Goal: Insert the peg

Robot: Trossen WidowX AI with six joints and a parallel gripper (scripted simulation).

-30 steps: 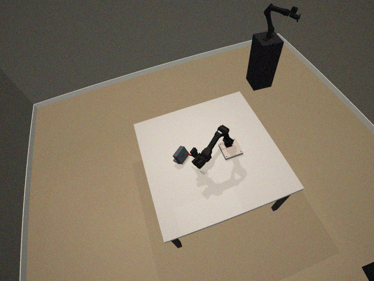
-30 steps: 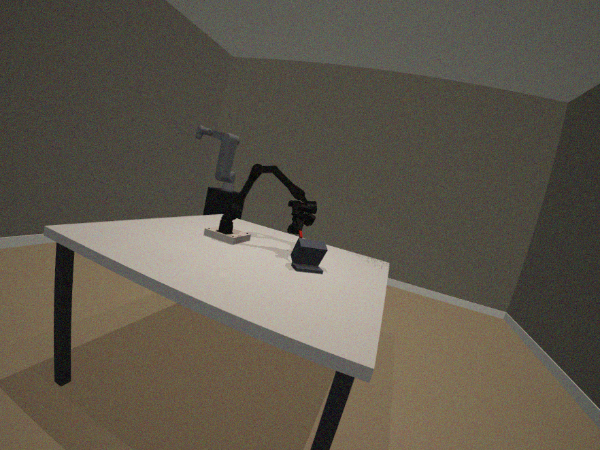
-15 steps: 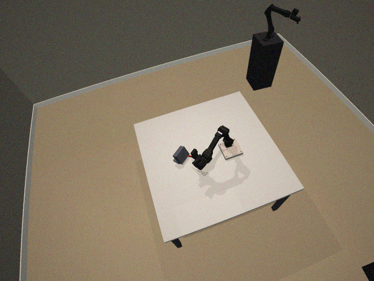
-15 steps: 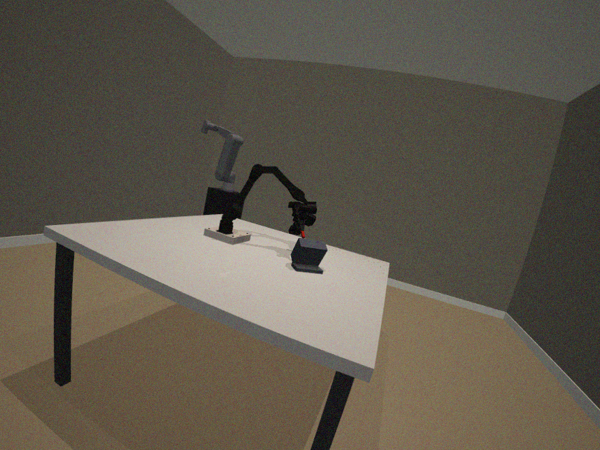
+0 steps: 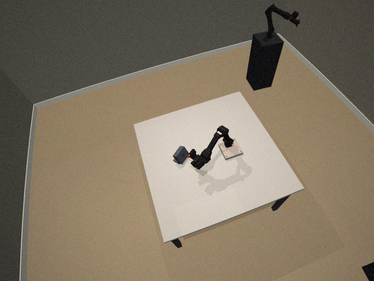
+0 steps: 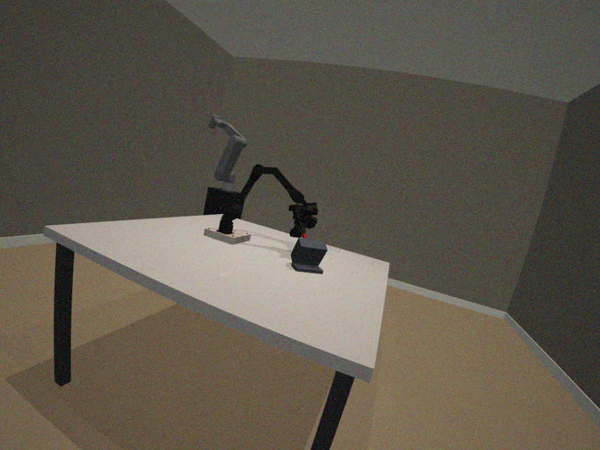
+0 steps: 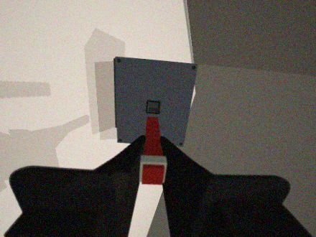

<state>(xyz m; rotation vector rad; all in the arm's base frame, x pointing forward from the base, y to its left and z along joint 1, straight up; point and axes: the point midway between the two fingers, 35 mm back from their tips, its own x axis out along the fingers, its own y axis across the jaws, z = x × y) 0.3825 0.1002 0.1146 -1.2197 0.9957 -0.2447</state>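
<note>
Now: the sloped panel 7 cm ahead of my gripper tip, 8 cm to the right of it and 6 cm below it. Also, from my gripper tip: red square-sided peg: 1 cm behind, 1 cm to the left, 1 cm above.
</note>
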